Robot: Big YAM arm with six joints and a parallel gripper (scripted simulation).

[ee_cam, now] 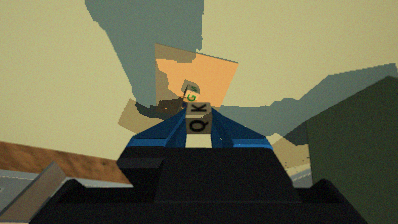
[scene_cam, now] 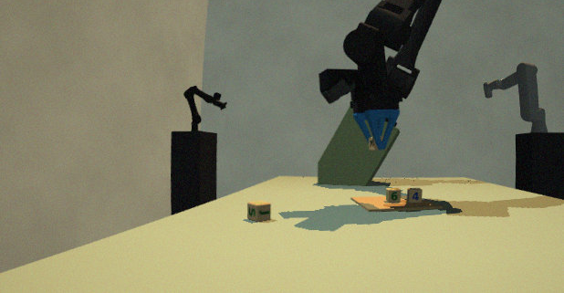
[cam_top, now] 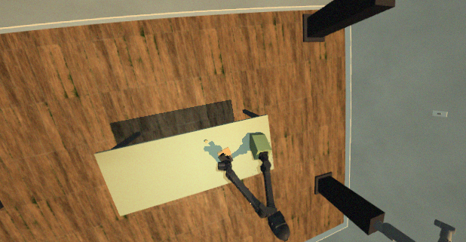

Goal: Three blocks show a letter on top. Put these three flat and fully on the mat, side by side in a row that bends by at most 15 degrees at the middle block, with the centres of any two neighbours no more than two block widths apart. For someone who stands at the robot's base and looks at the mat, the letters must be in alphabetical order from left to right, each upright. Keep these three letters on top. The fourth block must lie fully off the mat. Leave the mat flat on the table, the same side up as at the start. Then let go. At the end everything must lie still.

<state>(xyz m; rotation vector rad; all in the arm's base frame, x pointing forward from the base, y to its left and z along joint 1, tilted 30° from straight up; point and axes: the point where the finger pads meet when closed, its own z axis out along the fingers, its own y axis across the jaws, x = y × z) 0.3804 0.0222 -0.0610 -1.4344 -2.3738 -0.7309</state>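
The orange mat lies 11 cm below my hand and 3 cm to the left of it. Also, from my hand: block: 10 cm below, 7 cm to the left.
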